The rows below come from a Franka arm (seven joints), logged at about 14 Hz.
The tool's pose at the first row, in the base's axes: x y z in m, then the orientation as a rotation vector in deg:
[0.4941, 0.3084, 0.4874, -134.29, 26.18, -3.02]
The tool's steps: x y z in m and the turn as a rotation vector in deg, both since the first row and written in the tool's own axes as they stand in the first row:
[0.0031, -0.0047, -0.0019, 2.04, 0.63, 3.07]
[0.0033, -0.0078, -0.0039, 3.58, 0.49, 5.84]
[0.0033, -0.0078, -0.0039, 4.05, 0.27, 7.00]
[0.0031, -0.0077, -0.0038, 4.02, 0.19, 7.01]
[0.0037, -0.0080, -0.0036, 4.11, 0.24, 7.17]
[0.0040, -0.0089, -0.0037, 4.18, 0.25, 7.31]
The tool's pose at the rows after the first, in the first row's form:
[0.4981, 0.3092, 0.4917, -131.56, 29.79, -2.75]
[0.4989, 0.3099, 0.4952, -129.29, 32.67, -1.63]
[0.4989, 0.3099, 0.4952, -128.48, 33.82, -0.94]
[0.4987, 0.3100, 0.4951, -128.50, 33.79, -0.83]
[0.4994, 0.3101, 0.4951, -128.37, 33.99, -0.84]
[0.5000, 0.3105, 0.4958, -128.26, 34.14, -0.80]

